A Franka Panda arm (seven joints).
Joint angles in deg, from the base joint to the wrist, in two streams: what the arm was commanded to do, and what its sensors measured. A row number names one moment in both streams.
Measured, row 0:
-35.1, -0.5, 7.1, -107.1, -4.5, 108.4, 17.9
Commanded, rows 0 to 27:
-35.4, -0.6, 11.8, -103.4, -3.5, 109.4, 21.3
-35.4, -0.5, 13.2, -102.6, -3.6, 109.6, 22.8
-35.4, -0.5, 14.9, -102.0, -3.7, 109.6, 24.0
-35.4, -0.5, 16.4, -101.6, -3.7, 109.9, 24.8
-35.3, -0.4, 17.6, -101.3, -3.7, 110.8, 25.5
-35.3, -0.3, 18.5, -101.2, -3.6, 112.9, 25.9
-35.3, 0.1, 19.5, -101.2, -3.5, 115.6, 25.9
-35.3, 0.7, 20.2, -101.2, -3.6, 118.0, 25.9
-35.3, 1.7, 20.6, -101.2, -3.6, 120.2, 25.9
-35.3, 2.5, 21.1, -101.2, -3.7, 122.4, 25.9
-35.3, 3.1, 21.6, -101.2, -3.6, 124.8, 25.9
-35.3, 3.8, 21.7, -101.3, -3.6, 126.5, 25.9
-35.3, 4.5, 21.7, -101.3, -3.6, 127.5, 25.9
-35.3, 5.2, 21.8, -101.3, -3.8, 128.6, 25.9
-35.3, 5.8, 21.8, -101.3, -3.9, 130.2, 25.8
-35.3, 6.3, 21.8, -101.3, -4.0, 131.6, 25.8
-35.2, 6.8, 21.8, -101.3, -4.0, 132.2, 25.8
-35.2, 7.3, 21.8, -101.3, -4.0, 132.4, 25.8
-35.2, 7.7, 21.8, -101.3, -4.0, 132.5, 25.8
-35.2, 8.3, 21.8, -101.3, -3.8, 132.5, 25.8
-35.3, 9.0, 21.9, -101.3, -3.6, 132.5, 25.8
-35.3, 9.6, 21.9, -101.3, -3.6, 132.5, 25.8
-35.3, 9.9, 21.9, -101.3, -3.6, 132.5, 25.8
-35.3, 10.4, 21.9, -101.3, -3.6, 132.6, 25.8
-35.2, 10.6, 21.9, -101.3, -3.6, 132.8, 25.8
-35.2, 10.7, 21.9, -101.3, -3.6, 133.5, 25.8
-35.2, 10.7, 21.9, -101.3, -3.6, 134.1, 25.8
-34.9, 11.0, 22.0, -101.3, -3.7, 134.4, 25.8
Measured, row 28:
-34.7, 10.5, 21.0, -101.9, -4.0, 132.9, 25.6
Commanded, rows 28 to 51:
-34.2, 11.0, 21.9, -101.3, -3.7, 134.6, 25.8
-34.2, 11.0, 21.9, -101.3, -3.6, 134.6, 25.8
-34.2, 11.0, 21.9, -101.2, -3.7, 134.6, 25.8
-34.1, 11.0, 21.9, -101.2, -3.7, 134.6, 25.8
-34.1, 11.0, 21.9, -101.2, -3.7, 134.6, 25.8
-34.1, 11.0, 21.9, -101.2, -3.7, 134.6, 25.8
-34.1, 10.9, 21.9, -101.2, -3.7, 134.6, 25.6
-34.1, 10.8, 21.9, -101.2, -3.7, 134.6, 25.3
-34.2, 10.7, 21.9, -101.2, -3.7, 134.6, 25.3
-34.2, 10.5, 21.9, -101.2, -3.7, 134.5, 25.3
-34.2, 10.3, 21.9, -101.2, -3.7, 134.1, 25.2
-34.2, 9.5, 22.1, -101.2, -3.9, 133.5, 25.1
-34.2, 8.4, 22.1, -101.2, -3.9, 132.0, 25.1
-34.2, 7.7, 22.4, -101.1, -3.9, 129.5, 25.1
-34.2, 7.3, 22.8, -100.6, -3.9, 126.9, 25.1
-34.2, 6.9, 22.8, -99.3, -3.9, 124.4, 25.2
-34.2, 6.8, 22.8, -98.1, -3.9, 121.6, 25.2
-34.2, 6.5, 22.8, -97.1, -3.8, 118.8, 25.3
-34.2, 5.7, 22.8, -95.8, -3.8, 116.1, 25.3
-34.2, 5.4, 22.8, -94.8, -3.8, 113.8, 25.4
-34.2, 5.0, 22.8, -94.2, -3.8, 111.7, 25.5
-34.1, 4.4, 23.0, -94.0, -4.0, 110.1, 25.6
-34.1, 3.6, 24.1, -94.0, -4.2, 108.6, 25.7
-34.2, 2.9, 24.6, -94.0, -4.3, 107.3, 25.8
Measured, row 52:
-33.8, 4.7, 22.5, -94.6, -4.0, 111.7, 25.5
